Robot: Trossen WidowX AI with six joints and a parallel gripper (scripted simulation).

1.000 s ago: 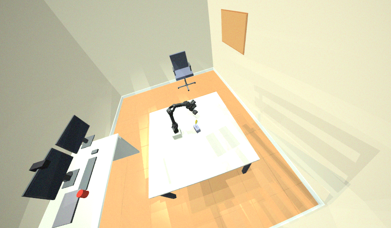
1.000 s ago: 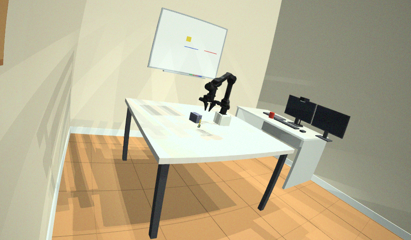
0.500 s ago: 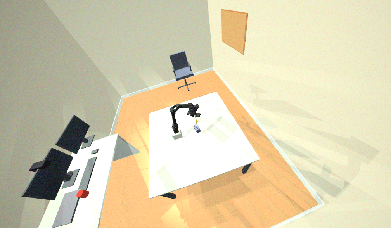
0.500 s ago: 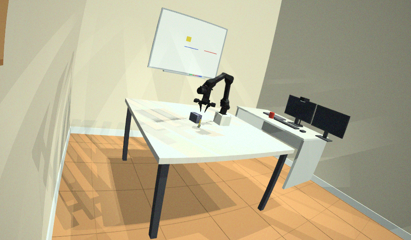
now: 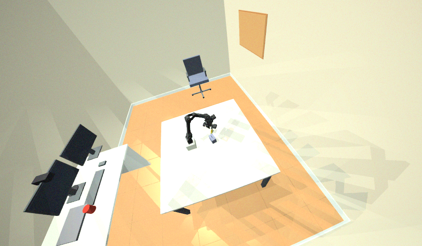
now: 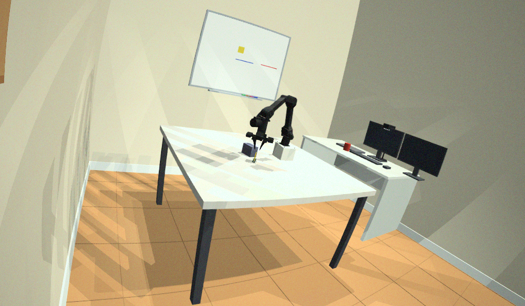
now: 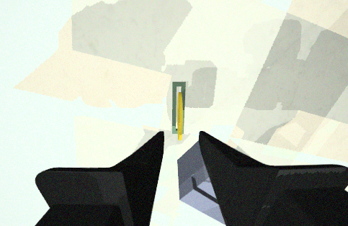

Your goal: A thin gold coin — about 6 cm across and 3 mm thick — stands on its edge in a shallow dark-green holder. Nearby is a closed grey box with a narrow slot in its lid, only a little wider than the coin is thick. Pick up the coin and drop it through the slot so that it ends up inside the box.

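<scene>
My gripper tip is now 5 cm above the gold coin.
</scene>
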